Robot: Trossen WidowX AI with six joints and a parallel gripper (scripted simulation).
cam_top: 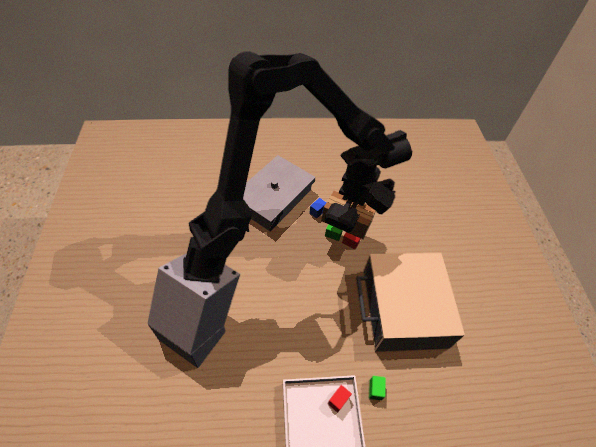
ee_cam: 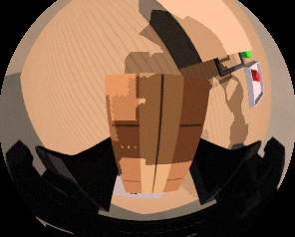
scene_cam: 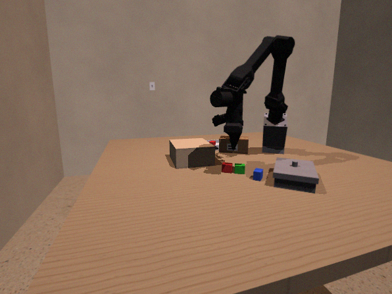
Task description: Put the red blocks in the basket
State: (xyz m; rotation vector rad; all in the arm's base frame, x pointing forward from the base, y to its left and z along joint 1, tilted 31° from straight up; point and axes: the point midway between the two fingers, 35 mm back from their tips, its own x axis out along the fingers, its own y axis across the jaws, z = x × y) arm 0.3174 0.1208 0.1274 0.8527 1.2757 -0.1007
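Right now my hand is 5 cm past the blue block, 9 cm to the right of it and 12 cm above it. The rest, counted from my hand: knobbed lid 16 cm behind, 15 cm to the left, 8 cm below; drawer 9 cm ahead, 19 cm to the right, 10 cm below; brown crate 2 cm below.
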